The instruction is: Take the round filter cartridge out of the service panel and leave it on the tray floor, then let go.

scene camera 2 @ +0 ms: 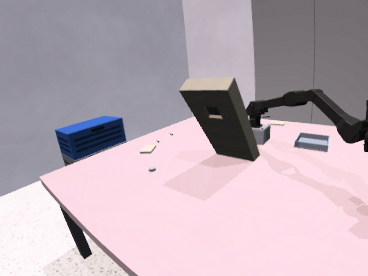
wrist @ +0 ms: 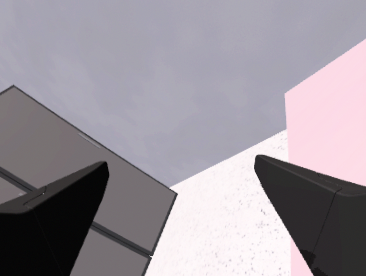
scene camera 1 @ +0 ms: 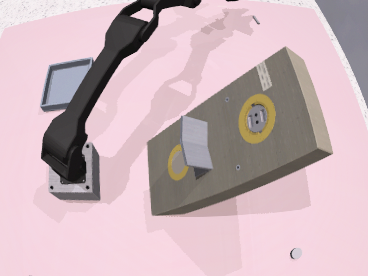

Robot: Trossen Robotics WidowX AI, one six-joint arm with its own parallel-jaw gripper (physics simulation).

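The service panel is a thick grey-brown slab, tilted up on the pink table. The round filter cartridge looks like a grey disc with two light slots, seated inside a yellow ring on the panel face. A bent grey metal plate partly covers a second yellow ring with a beige disc inside. The light blue-grey tray lies flat beyond the arm's base, partly behind the arm in scene camera 1. My gripper is open and empty, away from panel and tray, facing wall and floor.
The arm's base block stands between tray and panel. A small pale disc and a small grey pin lie on the table. A beige flat piece lies near the table's far edge. A blue box stands beyond it.
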